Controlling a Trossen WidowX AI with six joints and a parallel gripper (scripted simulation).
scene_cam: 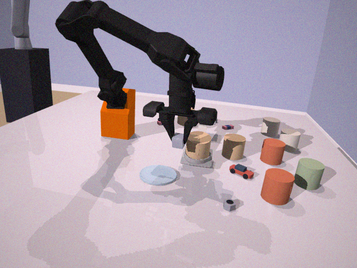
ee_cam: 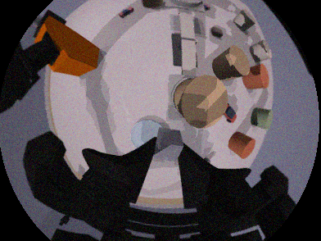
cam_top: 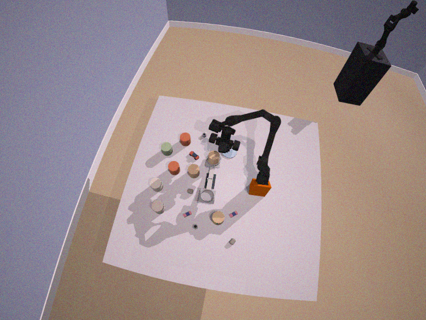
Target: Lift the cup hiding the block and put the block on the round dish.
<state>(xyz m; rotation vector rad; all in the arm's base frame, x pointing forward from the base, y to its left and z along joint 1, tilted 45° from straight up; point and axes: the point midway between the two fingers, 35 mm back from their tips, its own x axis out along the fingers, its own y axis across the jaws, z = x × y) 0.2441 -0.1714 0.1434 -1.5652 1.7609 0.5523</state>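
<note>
Right now my gripper tip is 5 cm past the pale blue round dish, 4 cm to the left of it and 9 cm above it. From my gripper tip the other things lie so: grey block right at my gripper tip; toy car 19 cm ahead, 2 cm to the left, 8 cm below; balance 6 cm ahead, 19 cm to the left, 5 cm below.
</note>
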